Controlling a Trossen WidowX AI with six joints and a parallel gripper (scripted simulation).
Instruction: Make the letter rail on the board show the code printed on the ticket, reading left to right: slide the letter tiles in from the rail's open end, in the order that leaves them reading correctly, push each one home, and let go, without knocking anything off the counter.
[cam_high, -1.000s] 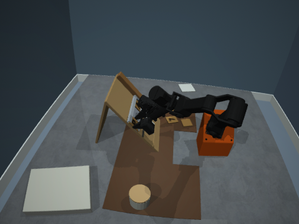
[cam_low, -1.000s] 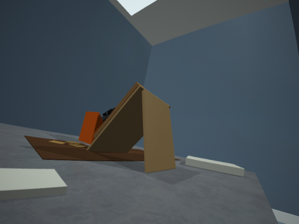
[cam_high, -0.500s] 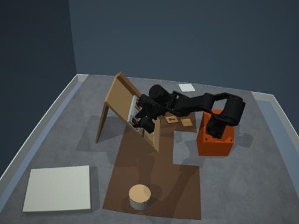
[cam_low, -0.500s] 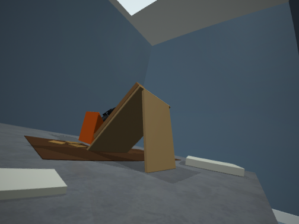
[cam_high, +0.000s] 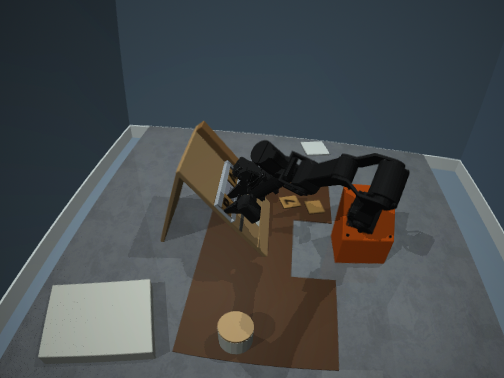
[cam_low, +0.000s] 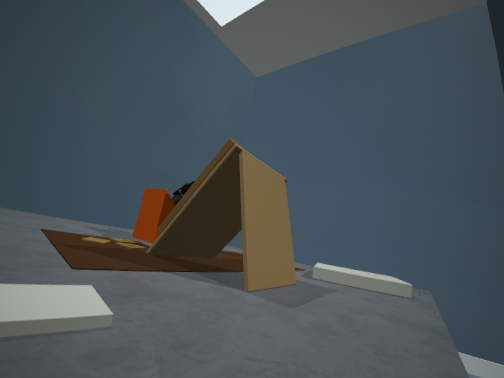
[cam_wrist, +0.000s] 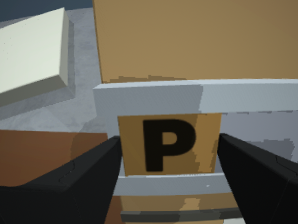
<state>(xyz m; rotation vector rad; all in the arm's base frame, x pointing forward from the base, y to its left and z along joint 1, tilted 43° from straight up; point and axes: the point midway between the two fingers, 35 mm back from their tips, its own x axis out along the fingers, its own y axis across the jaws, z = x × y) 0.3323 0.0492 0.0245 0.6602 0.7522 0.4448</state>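
My gripper tip is now 5 cm past the white ticket, 9 cm to the left of it and 8 cm above it. The rest, counted from my gripper tip: brown mat 15 cm behind, 4 cm to the right, 15 cm below; white slab 23 cm ahead, 36 cm to the left, 14 cm below; tile marked p right at my gripper tip.
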